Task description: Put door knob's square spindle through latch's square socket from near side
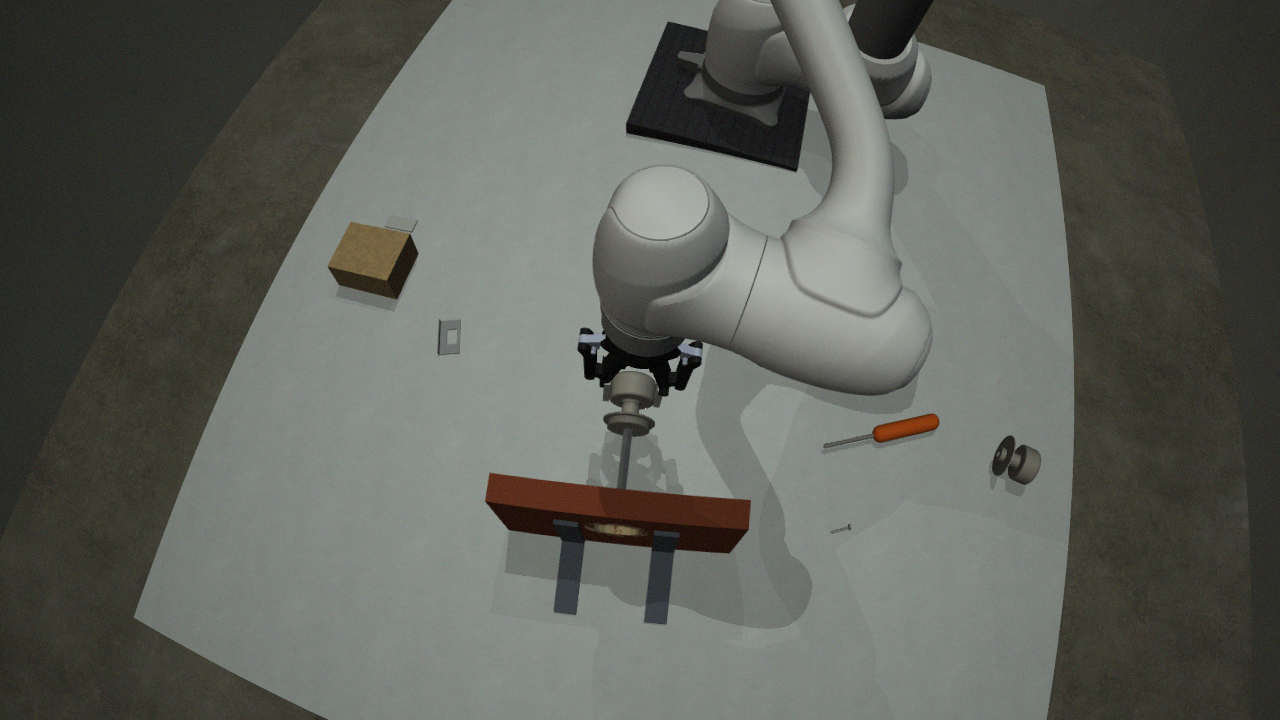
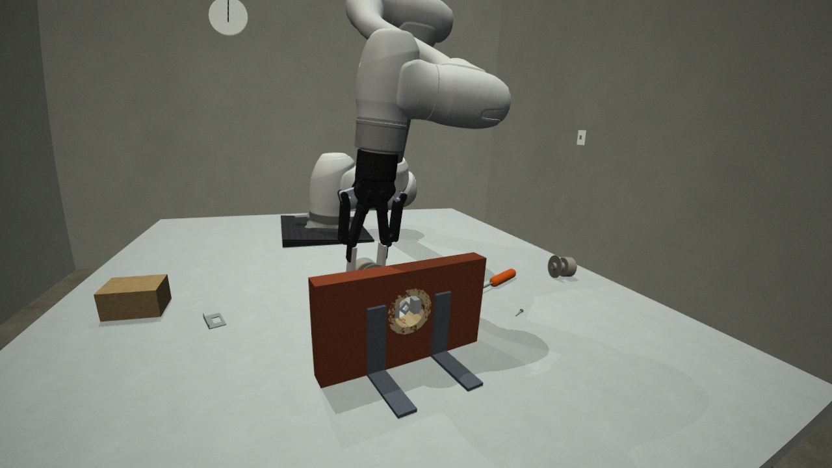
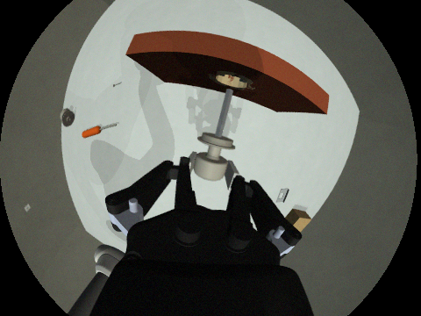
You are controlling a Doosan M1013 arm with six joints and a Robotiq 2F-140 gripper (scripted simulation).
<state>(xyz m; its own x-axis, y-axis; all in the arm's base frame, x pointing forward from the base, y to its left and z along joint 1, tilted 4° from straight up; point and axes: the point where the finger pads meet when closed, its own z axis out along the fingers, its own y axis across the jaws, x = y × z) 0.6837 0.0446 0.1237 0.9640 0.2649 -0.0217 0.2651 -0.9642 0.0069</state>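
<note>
Right now my hand is 16 cm short of the square socket, 4 cm to the right of it and 3 cm above it. Also, from my hand: cardboard box 49 cm to the right, 9 cm below, 8 cm behind; red-brown wood panel 16 cm ahead, 4 cm to the left, 3 cm below; orange-handled screwdriver 35 cm to the left, 11 cm below, 10 cm behind.
</note>
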